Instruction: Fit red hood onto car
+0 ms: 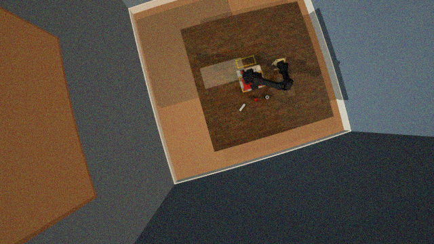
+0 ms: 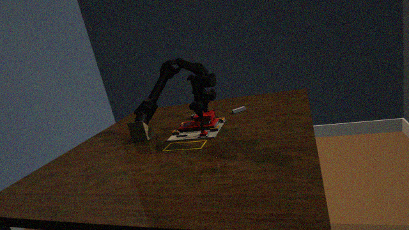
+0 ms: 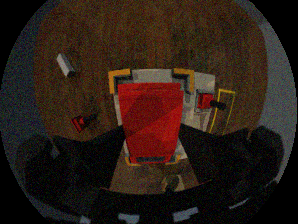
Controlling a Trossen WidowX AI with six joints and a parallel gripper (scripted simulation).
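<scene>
The grey jig lies 30 mm behind my gripper tip, 20 mm to the right of it and 40 mm below it. From my gripper tip the other things lie so: grey wheel 110 mm behind, 200 mm to the left, 50 mm below; then white bar 160 mm ahead, 200 mm to the left, 50 mm below; then red hood 10 mm above.
</scene>
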